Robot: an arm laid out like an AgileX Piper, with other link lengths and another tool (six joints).
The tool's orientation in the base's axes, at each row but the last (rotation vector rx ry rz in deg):
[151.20, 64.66, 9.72]
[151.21, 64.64, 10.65]
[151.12, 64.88, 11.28]
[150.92, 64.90, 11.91]
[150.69, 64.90, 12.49]
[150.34, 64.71, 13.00]
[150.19, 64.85, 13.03]
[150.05, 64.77, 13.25]
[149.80, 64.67, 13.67]
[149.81, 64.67, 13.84]
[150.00, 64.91, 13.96]
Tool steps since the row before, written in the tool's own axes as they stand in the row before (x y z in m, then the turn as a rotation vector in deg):
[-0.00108, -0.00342, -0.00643, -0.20, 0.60, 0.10]
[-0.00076, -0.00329, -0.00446, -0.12, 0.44, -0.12]
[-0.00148, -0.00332, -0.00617, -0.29, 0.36, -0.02]
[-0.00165, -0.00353, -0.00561, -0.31, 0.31, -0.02]
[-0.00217, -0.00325, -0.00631, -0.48, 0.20, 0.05]
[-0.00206, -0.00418, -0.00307, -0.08, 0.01, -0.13]
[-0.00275, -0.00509, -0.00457, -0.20, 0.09, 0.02]
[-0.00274, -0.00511, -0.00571, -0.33, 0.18, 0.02]
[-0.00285, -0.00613, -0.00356, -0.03, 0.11, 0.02]
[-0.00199, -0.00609, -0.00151, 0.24, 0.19, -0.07]
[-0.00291, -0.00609, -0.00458, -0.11, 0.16, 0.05]
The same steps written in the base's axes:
[-0.00446, 0.00274, 0.00517, 0.30, -0.56, 0.08]
[-0.00377, 0.00248, 0.00330, 0.19, -0.36, 0.24]
[-0.00471, 0.00227, 0.00490, 0.05, -0.44, 0.12]
[-0.00488, 0.00217, 0.00426, 0.00, -0.43, 0.10]
[-0.00525, 0.00173, 0.00496, -0.18, -0.49, 0.00]
[-0.00504, 0.00182, 0.00155, -0.08, -0.04, 0.12]
[-0.00652, 0.00219, 0.00266, -0.07, -0.21, 0.00]
[-0.00683, 0.00243, 0.00371, -0.10, -0.36, 0.03]
[-0.00706, 0.00261, 0.00129, 0.06, -0.10, 0.02]
[-0.00592, 0.00282, -0.00061, 0.27, 0.06, 0.14]
[-0.00735, 0.00270, 0.00228, 0.05, -0.19, 0.00]

